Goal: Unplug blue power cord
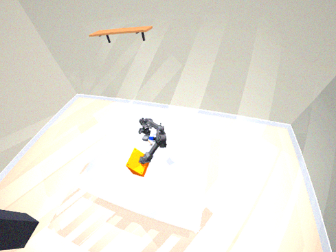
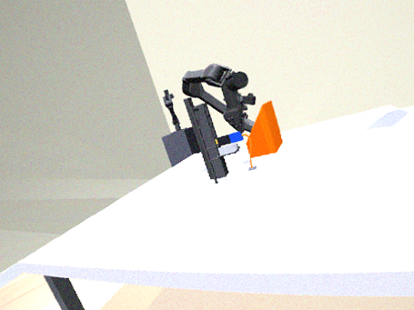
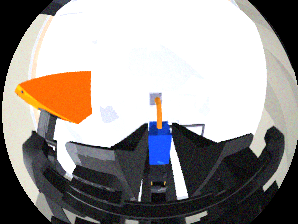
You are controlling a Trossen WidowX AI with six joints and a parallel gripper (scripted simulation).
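Right now my gripper tip is 5 cm to the left of the blue plug and 1 cm short of it. The rest, counted from my gripper tip: power strip (15 cm to the right, 1 cm ahead).
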